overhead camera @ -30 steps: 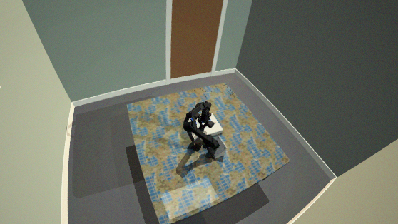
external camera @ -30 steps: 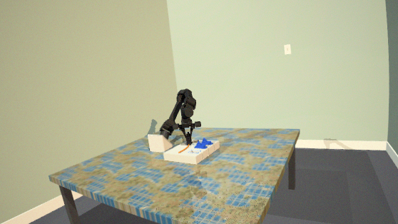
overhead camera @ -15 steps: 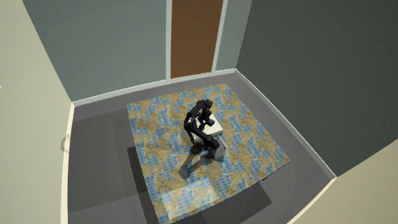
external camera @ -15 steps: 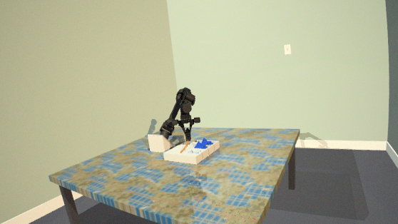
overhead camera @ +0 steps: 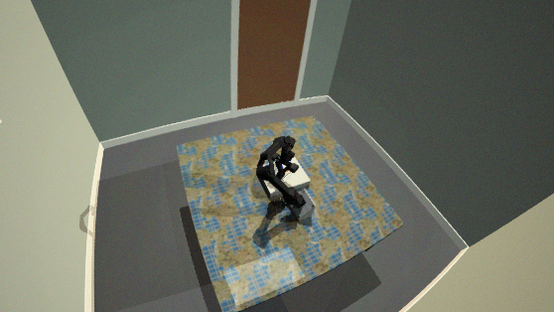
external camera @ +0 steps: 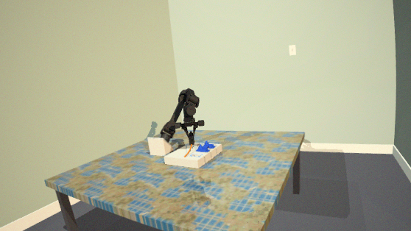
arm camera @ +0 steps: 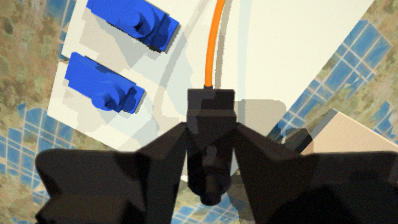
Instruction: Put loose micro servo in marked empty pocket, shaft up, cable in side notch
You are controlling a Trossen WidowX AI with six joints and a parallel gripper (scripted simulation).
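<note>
My gripper tip is 100 mm above the white deck, 30 mm to the left of it and 10 mm past it.
</note>
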